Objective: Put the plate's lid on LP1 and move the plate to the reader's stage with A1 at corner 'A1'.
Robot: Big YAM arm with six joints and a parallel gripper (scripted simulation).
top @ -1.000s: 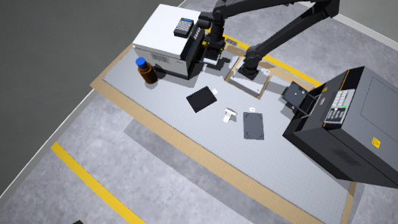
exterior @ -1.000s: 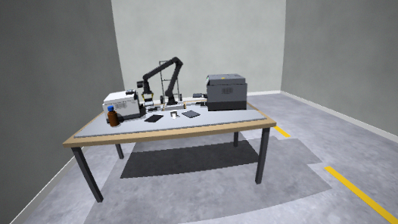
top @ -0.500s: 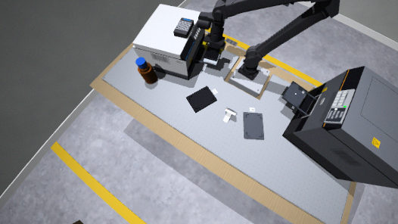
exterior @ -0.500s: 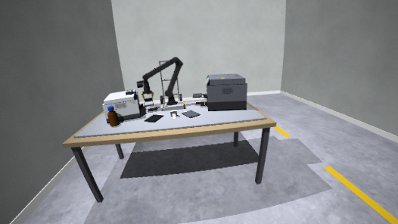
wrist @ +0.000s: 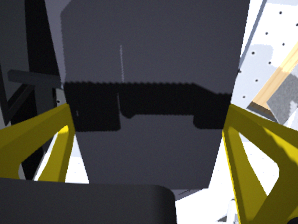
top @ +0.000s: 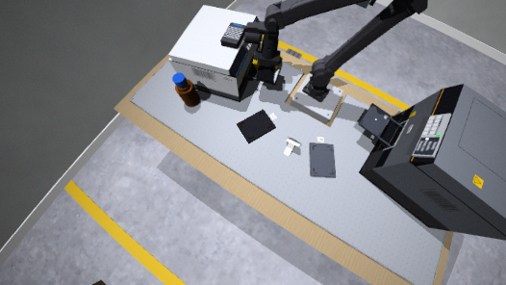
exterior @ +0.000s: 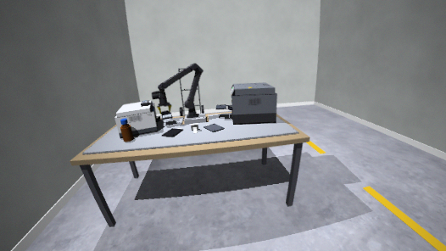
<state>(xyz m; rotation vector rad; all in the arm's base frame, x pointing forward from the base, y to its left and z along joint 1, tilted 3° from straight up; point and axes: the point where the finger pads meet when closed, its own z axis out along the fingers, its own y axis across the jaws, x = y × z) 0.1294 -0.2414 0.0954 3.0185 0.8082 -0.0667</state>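
My gripper is now 40 mm past the white well plate and 40 mm above it. Also, from my hand: black bench pad (220 mm ahead, 110 mm to the left, 130 mm below); then brown capped bottle (310 mm ahead, 260 mm to the right, 20 mm below); then glossy lid (right at my hand).
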